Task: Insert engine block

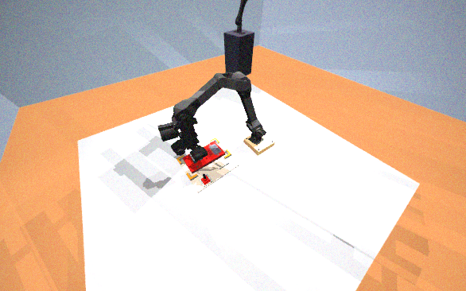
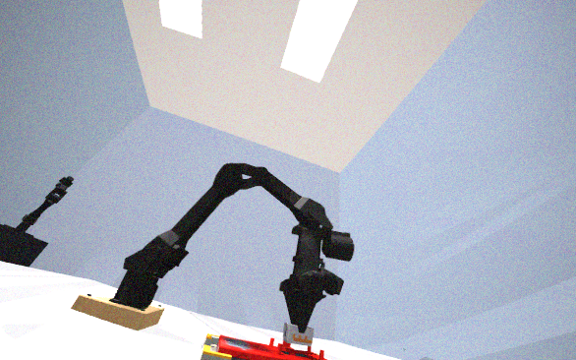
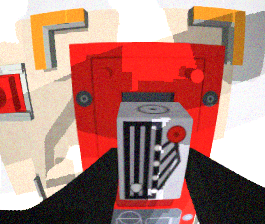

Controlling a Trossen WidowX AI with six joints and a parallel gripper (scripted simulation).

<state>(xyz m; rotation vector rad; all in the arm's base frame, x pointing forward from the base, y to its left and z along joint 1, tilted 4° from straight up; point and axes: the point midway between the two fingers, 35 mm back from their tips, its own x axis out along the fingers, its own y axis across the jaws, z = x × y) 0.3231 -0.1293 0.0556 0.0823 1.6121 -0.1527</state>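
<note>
My gripper tip is now 1 cm above the engine block.
</note>
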